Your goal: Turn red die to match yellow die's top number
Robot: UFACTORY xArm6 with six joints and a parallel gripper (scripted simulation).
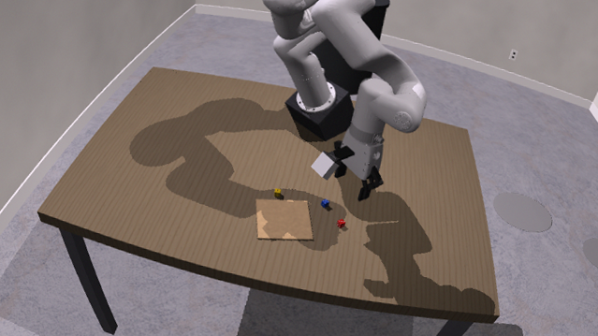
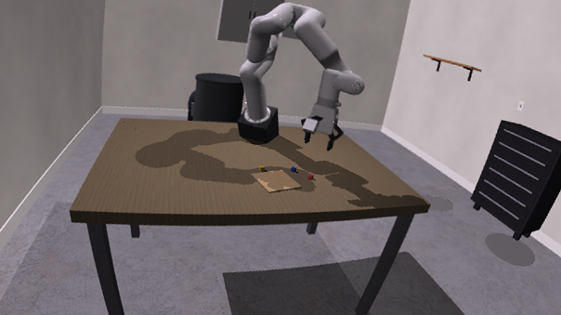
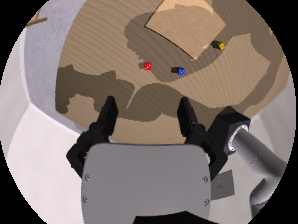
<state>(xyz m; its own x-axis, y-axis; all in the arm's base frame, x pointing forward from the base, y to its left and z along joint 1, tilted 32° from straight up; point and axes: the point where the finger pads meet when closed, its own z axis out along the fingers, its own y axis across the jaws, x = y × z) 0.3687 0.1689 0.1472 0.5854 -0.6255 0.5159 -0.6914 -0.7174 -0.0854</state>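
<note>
My gripper is now 140 mm above the red die. Round my hand: tan mat: 150 mm to the right, 150 mm below, 10 mm ahead; then yellow die: 180 mm to the right, 140 mm below, 80 mm behind; then blue die: 140 mm below, 70 mm behind, 50 mm to the right.
</note>
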